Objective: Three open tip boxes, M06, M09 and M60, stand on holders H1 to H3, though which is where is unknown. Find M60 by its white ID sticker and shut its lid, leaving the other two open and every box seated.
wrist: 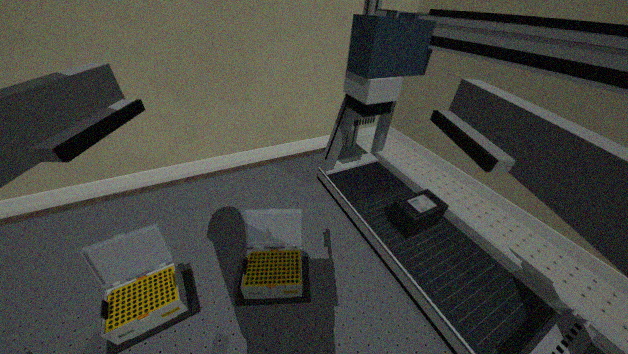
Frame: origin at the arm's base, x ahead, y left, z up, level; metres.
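Where they show: gripper, fingertip midpoint: (pixel 291 91).
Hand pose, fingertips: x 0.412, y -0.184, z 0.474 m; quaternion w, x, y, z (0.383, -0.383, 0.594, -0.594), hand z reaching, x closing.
Note:
After its pixels a point has its place.
My gripper (pixel 291 91) @(x 0.412, y -0.184, z 0.474 m) is open, its two dark fingers far apart at the left and right of the wrist view, with no box between them. An open tip box (pixel 142 300) @(x 0.590, y 0.048, z 0.070 m) with yellow tip rack and clear raised lid sits in a dark holder (pixel 190 290) @(x 0.604, y -0.021, z 0.021 m) at the lower left. A second open tip box (pixel 273 274) @(x 0.541, y -0.189, z 0.070 m) with its clear lid up sits in another dark holder (pixel 306 280) @(x 0.522, y -0.256, z 0.021 m) near the lower middle. Both stand well below the fingers. Small marks on the box fronts are too blurred to read. The third box does not show.
A dark conveyor (pixel 450 280) @(x 0.372, y -0.528, z 0.062 m) with a light side rail (pixel 390 260) @(x 0.472, y -0.450, z 0.046 m) runs along the right, carrying a black block (pixel 417 212) @(x 0.512, y -0.540, z 0.132 m) with a pale label. A post-like machine with a blue box (pixel 390 46) @(x 0.698, y -0.510, z 0.452 m) stands at its far end. A wall lies behind the table edge.

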